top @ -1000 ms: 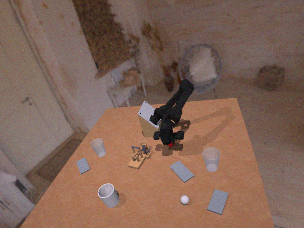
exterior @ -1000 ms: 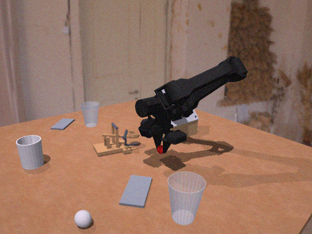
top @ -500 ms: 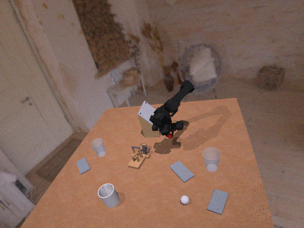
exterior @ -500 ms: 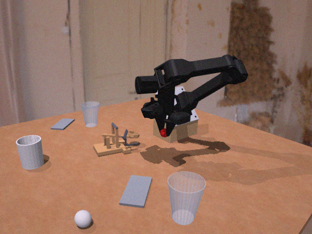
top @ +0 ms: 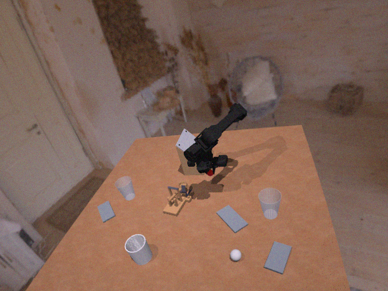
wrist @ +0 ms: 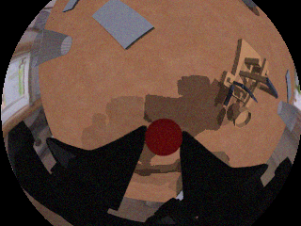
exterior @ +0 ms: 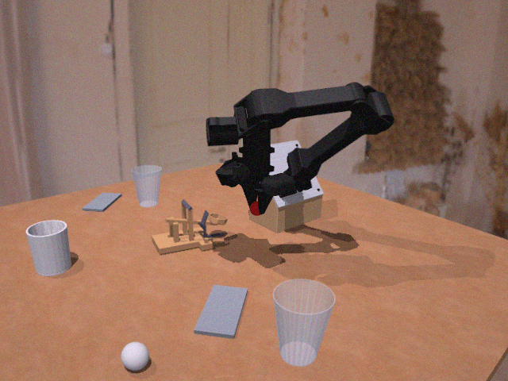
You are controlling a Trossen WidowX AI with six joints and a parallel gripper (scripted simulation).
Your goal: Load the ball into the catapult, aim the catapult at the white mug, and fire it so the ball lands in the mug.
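My gripper tip is 50 mm short of the wooden catapult, 160 mm to the left of it and 80 mm above it. From my gripper tip the other things lie so: white ball (370 mm ahead, 140 mm to the left, 110 mm below); then white mug (400 mm ahead, 260 mm to the right, 100 mm below); then red ball (10 mm above).
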